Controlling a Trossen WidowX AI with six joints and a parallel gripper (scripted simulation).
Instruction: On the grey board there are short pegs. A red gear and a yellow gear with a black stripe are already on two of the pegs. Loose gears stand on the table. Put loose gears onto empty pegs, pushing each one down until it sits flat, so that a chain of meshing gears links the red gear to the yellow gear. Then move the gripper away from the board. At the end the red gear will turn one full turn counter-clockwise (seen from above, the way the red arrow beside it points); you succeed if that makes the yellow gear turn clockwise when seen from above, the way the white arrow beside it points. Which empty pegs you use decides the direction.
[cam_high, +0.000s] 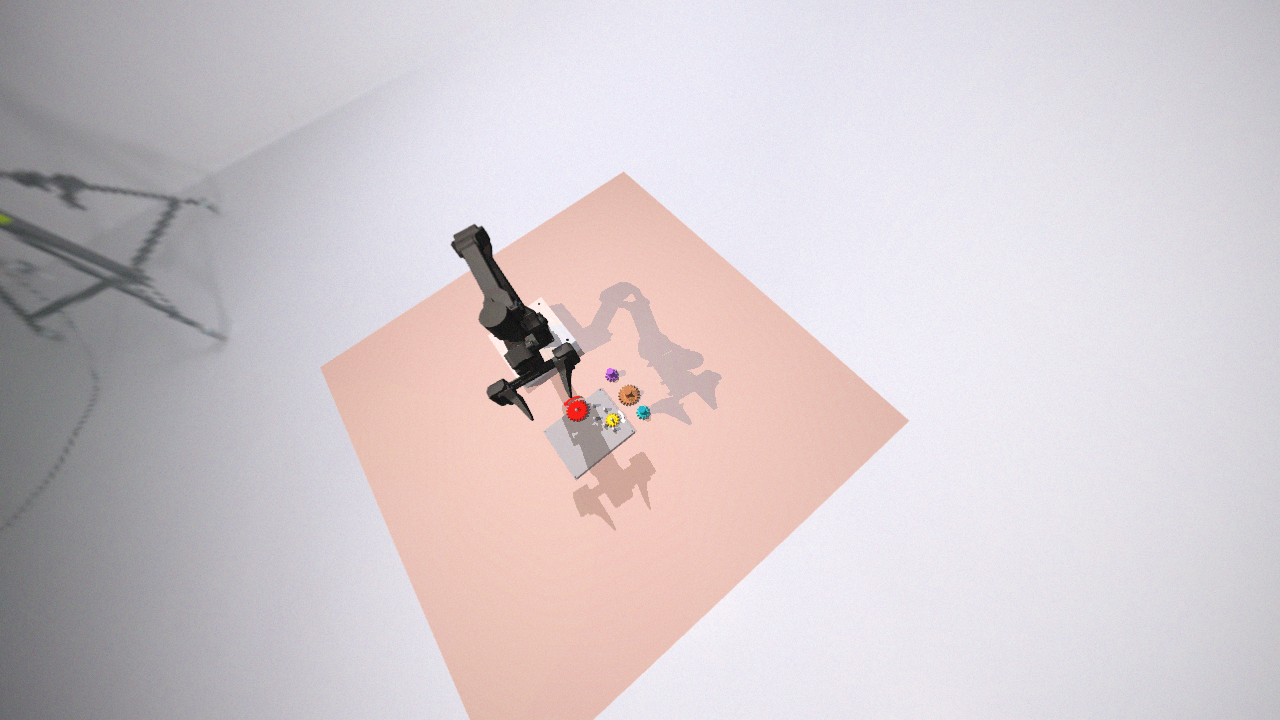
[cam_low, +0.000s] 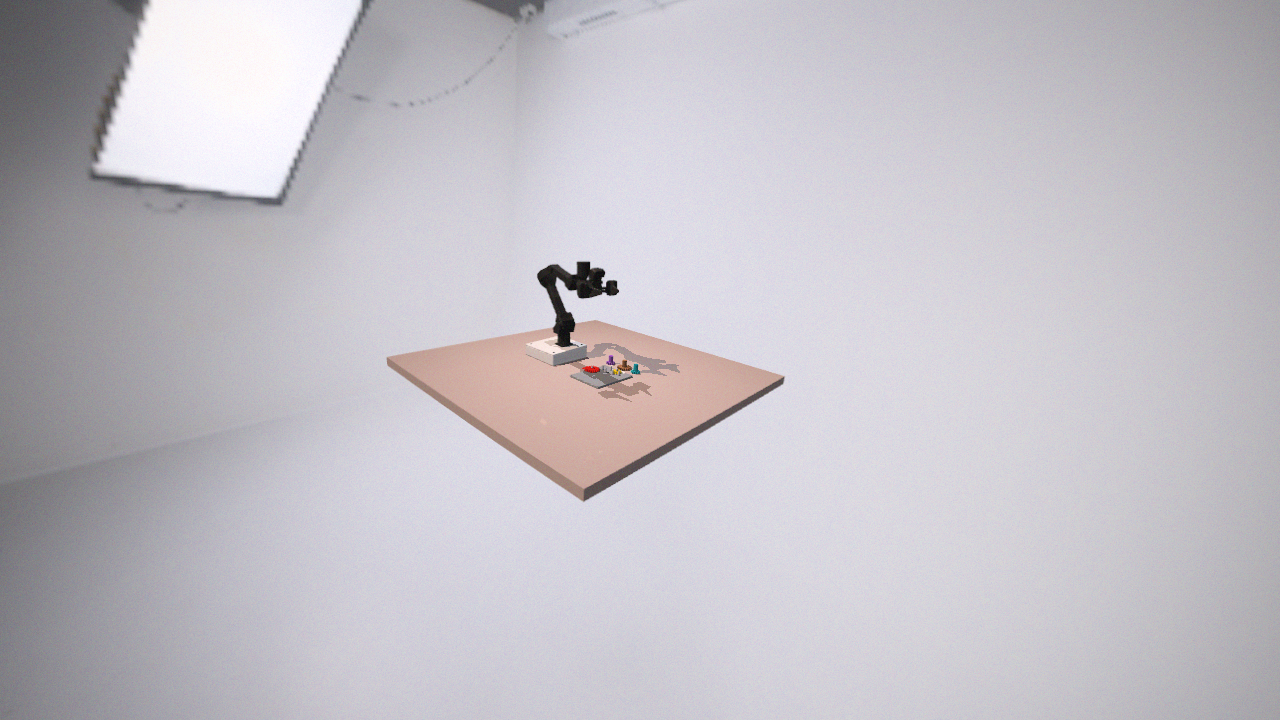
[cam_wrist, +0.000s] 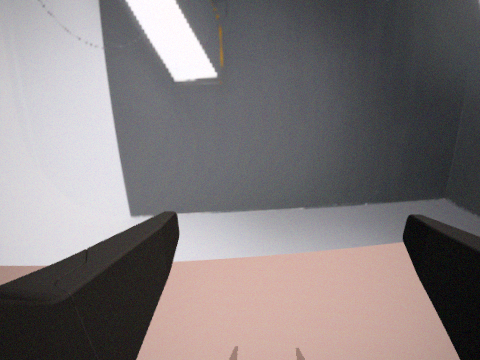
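Now: gripper tip 360 mm above the teal gear and 170 mm to the right of it. Also, from my gripper tip: grey board 370 mm below, 30 mm behind; yellow gear 360 mm below, 80 mm to the left, 20 mm behind; red gear 360 mm below, 100 mm behind, 10 mm to the left.
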